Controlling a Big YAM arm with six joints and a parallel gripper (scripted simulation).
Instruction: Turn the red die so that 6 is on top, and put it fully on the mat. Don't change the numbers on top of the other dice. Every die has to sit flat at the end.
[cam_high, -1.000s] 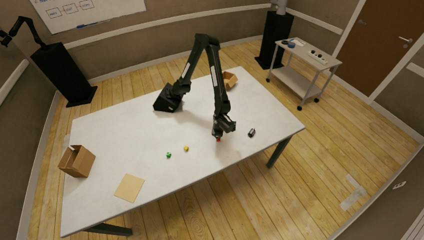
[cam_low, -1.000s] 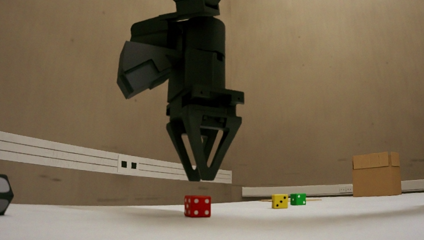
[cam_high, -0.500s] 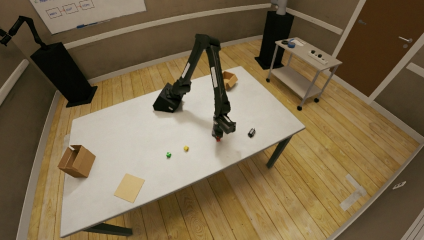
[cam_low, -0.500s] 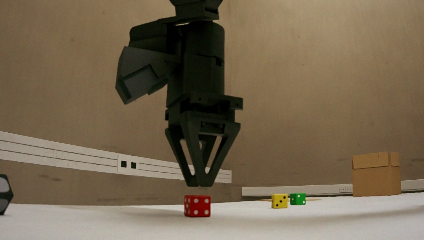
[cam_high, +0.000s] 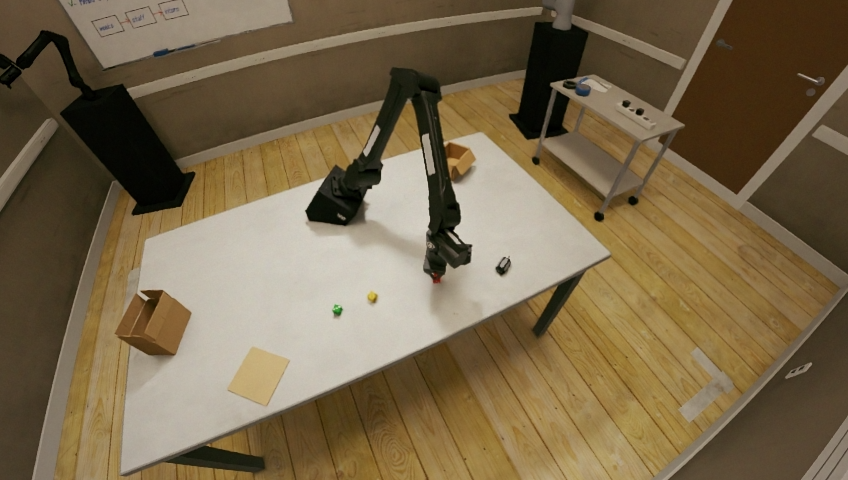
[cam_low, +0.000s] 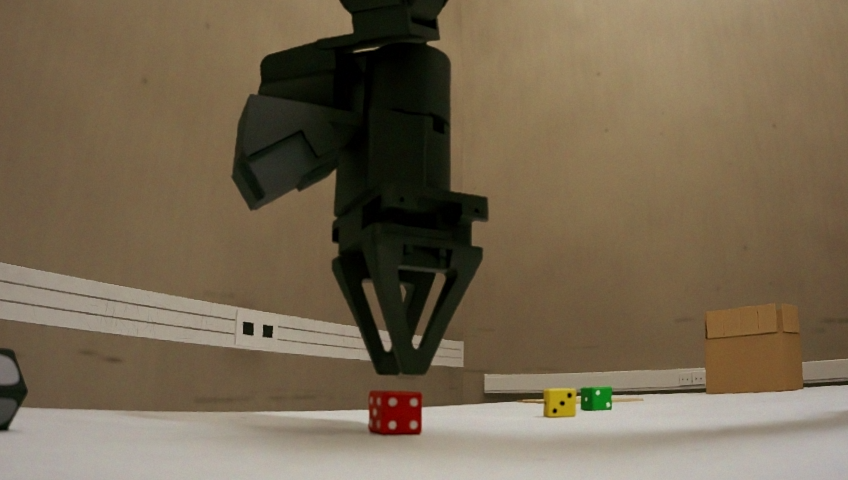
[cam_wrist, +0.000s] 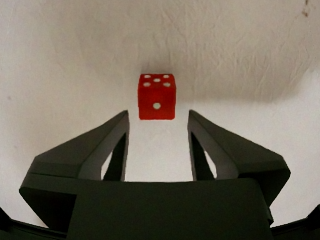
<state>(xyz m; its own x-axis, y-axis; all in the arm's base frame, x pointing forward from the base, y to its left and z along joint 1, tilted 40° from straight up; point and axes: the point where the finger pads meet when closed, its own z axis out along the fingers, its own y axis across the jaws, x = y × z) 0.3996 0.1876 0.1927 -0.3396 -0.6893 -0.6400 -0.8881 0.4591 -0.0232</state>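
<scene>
Right now the red die is 3 cm below my hand. The rest, counted from my hand: yellow die (3 cm ahead, 22 cm to the right, 3 cm below); black object (24 cm to the left, 3 cm below); green die (5 cm ahead, 33 cm to the right, 3 cm below).
</scene>
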